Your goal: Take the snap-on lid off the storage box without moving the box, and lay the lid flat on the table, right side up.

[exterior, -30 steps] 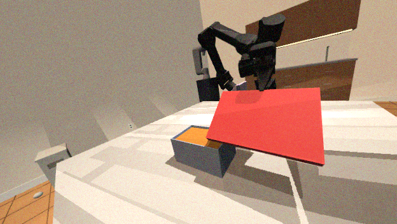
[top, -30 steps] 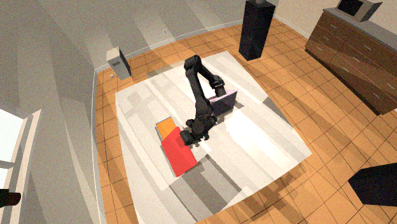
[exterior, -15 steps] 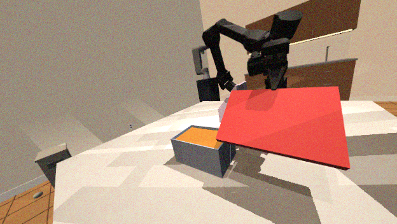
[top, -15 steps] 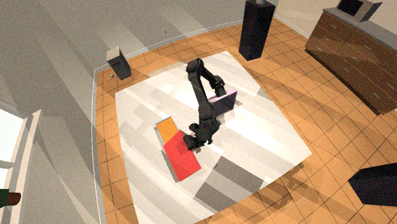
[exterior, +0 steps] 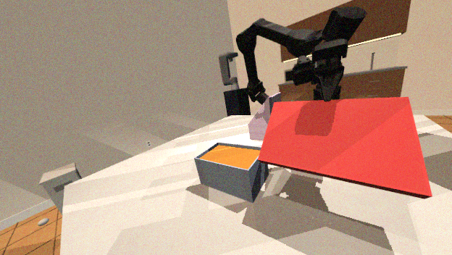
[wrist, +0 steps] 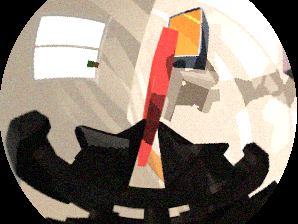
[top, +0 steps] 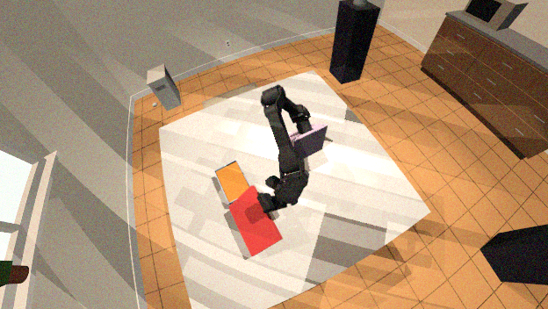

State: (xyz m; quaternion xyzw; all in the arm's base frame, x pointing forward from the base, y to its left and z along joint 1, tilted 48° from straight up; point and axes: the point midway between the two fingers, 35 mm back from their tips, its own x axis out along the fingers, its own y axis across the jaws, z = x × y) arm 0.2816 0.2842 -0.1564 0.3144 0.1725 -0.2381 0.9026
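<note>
The red lid lies 70 mm ahead of my gripper tip, 10 mm to the left of it and 50 mm below it. From my gripper tip the other things lie so: storage box 110 mm ahead, 240 mm to the right, 180 mm below.
</note>
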